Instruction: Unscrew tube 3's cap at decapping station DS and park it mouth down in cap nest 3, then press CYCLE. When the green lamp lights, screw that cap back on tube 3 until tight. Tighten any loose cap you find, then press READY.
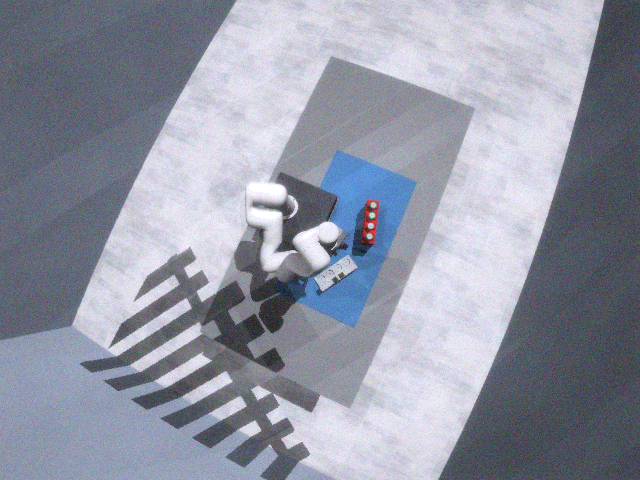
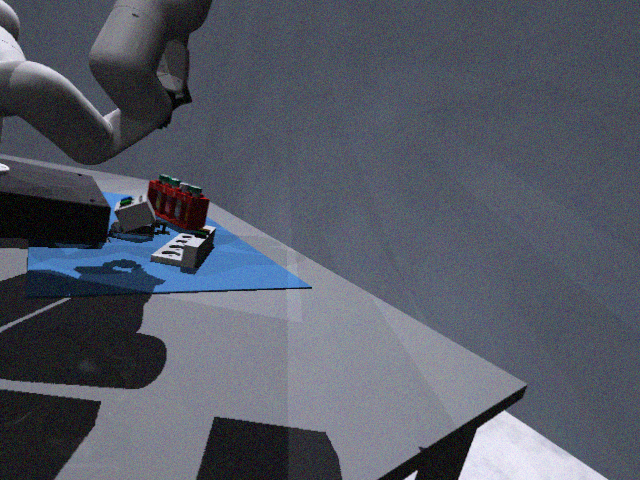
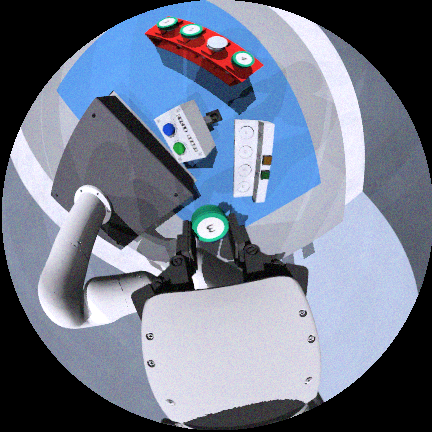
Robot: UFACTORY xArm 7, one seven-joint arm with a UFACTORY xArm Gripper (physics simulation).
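Places are measured from the arm's base along level axes (x ahead, y left, z up), in millimetres.
Pixels of known places: gripper, fingertip midpoint: [image 3: 209,227]; arm's base, link origin: [image 1: 286,207] [image 3: 92,204].
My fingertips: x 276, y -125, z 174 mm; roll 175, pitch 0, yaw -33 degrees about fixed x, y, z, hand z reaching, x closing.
Note:
Ahead of a thing's pixels: the offset from my fingertips to its middle. "spot": to the spot under its first point. Level surfaces: height alone.
My gripper [image 3: 209,227] is shut on a green cap with a white top marked 3 {4 mm ahead, 6 mm left, 1 mm up} [image 3: 211,228], held high above the table; its underside is hidden. A red rack [image 1: 364,239] [image 2: 203,215] [image 3: 227,75] holds the tubes upright. Green-rimmed caps 1 [image 3: 167,22], 2 [image 3: 191,30] and 4 {173 mm ahead, 119 mm left, 145 mm down} [image 3: 243,59] are on it; the third position shows a pale grey round top {140 mm down} [image 3: 217,43] without green. The white nest block {76 mm ahead, 105 mm right, 233 mm down} [image 1: 322,285] [image 2: 190,254] [image 3: 239,192] has ring-marked nests, with no cap seen in them. Its amber lamp {110 mm ahead, 105 mm right, 206 mm down} [image 3: 267,160] and green lamp {87 mm ahead, 138 mm right, 206 mm down} [image 3: 265,175] look dull.
A grey box {10 mm ahead, 60 mm left, 218 mm down} [image 2: 135,214] [image 3: 196,117] with a blue button {5 mm back, 88 mm left, 196 mm down} [image 3: 169,129] and a green button {18 mm back, 44 mm left, 196 mm down} [image 3: 179,148] stands between the dark base plate [image 1: 310,198] [image 3: 120,165] and the nest block. A small black fixture {spot: 71 mm ahead, 39 mm left, 234 mm down} [image 3: 214,118] adjoins it. They stand on or near the blue mat {259 mm down} [image 1: 372,175] [image 3: 295,175].

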